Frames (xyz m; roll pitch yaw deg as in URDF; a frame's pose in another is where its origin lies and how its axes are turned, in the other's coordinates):
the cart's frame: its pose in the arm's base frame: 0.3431 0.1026 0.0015 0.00 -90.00 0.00
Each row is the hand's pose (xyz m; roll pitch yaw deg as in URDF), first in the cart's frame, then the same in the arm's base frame.
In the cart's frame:
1: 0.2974 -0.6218 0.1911 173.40 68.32 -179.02
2: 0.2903 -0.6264 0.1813 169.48 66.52 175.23
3: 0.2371 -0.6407 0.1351 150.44 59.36 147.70
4: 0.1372 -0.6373 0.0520 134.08 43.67 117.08
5: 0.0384 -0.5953 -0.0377 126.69 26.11 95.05
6: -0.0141 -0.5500 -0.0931 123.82 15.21 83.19
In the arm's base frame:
1: 0.1520 -0.5192 0.2989 -7.65 21.68 -0.39
2: 0.1618 -0.5238 0.2918 -5.32 23.39 2.07
3: 0.2080 -0.5381 0.2386 6.75 25.52 17.56
4: 0.2911 -0.5347 0.1387 24.63 19.23 43.01
5: 0.3808 -0.4927 0.0399 34.46 4.53 63.80
6: 0.4362 -0.4474 -0.0126 35.61 -6.57 74.69

